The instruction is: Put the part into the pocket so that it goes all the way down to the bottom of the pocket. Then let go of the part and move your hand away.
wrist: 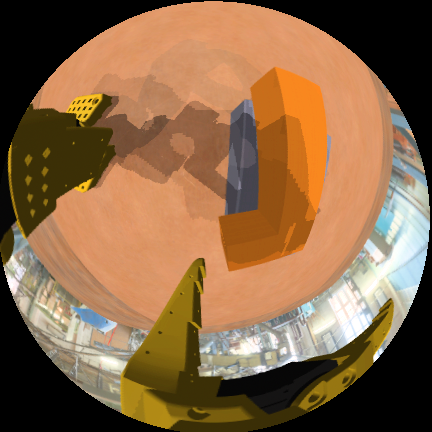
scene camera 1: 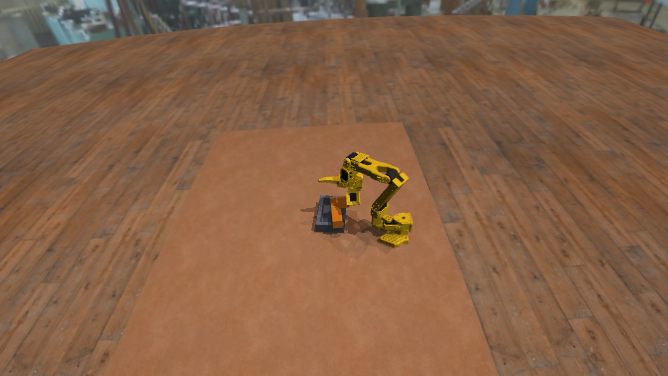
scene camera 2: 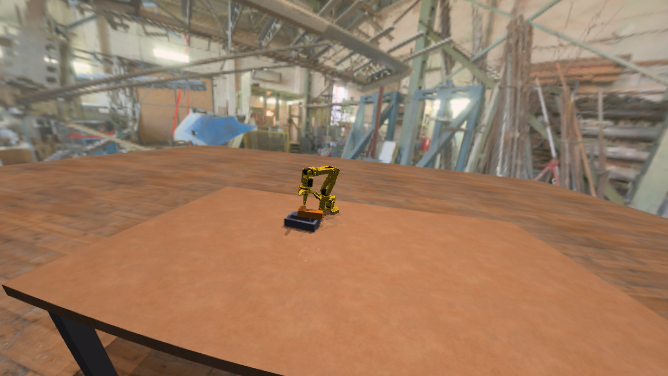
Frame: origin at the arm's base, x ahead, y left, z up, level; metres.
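Seen in the pictures: hand, its tool point: [wrist: 204, 264] [scene camera 2: 304, 204]; arm's base, origin of its link: [wrist: 94, 133] [scene camera 1: 386, 234] [scene camera 2: 328, 212].
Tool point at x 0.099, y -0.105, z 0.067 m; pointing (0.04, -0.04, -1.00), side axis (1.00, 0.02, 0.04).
Pixels of each thing's top centre, then the offset from my tool point to it. Level surfaces: height alone.
- orange L-shaped part, centre of its top: [wrist: 286, 179] [scene camera 1: 340, 208] [scene camera 2: 311, 209] dx +0.041, dy +0.045, dz -0.001 m
- dark grey pocket block, centre of its top: [wrist: 287, 202] [scene camera 1: 331, 209] [scene camera 2: 303, 217] dx +0.071, dy +0.017, dz -0.031 m
- brown table top, height of its surface: dz -0.067 m
The orange L-shaped part [scene camera 1: 337, 216] [scene camera 2: 310, 214] [wrist: 306, 150] rests high on the dark grey pocket block [scene camera 1: 325, 228] [scene camera 2: 300, 224] [wrist: 242, 175], not down inside it. Its long arm lies along the block's robot side, and its short arm sticks out past the wall toward the robot. Part of the hollow shows beside it in scene camera 1's view. I cannot tell exactly how far the part tilts. My gripper [scene camera 1: 332, 190] [scene camera 2: 303, 198] [wrist: 296, 280] is wide open and empty, above the short-arm end of the part. In the wrist view both jaws stand apart from the part.
The block stands on a brown table top [scene camera 1: 280, 300] [scene camera 2: 400, 280]. The yellow arm's base [scene camera 1: 395, 239] [scene camera 2: 331, 206] [wrist: 86, 109] stands close by, on the short arm's side. Shadows of the arm fall between the base and the block.
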